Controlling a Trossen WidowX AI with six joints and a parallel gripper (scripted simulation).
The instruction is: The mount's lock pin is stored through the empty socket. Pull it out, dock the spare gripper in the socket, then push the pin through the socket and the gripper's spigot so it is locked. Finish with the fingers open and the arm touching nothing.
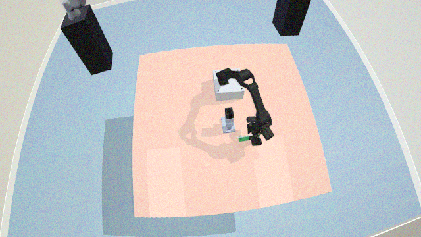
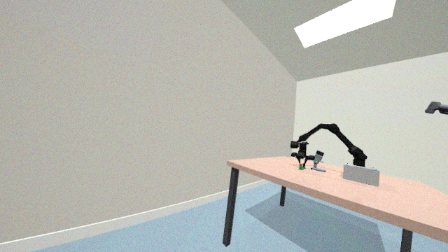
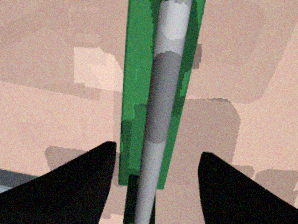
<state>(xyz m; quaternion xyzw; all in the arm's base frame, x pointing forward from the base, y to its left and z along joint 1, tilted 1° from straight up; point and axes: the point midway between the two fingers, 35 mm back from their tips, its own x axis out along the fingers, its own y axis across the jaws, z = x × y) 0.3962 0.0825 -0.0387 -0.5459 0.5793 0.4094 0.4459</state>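
Right now the green cradle is 10 mm to the left of my gripper tip and 10 mm below it. The rest, counted from my gripper tip: spare gripper 110 mm behind, 110 mm to the right, 90 mm above; then mount socket 110 mm behind, 100 mm to the right, 20 mm above.
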